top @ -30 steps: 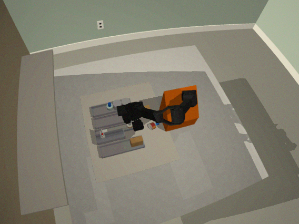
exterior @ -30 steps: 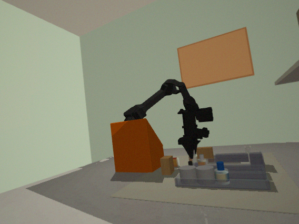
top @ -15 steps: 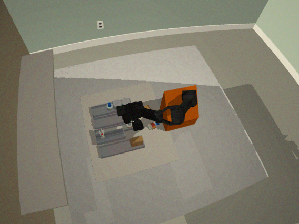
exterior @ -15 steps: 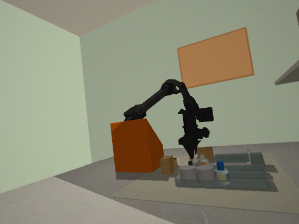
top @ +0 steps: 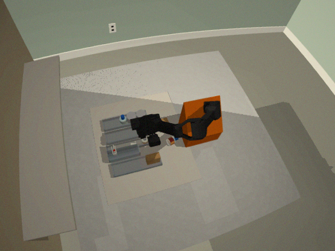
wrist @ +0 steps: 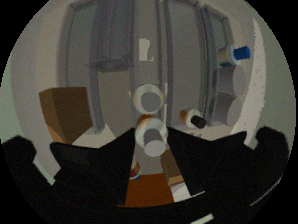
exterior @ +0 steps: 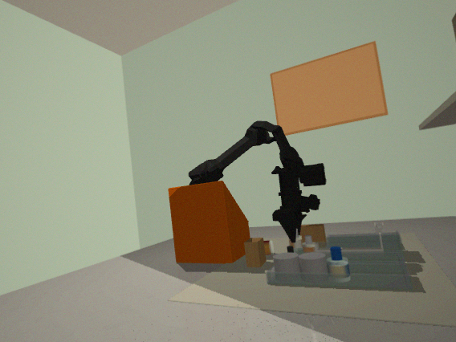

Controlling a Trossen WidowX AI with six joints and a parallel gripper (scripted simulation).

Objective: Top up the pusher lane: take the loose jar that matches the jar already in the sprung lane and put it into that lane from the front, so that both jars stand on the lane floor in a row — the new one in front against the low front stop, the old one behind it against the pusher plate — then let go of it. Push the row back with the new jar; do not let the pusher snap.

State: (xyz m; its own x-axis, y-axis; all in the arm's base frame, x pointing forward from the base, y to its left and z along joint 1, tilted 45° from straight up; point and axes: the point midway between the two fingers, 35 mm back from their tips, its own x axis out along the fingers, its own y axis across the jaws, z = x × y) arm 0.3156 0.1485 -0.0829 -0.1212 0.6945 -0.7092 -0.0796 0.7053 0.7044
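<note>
The jar is 13 cm behind my gripper tip, 3 cm to the left of it and 3 cm below it. Also, from my gripper tip: grey lane rack: 15 cm ahead, 4 cm to the left, 3 cm below; then white pusher rod: 14 cm ahead, 4 cm to the left; then cardboard box: 13 cm to the left, 1 cm below, 1 cm ahead.
</note>
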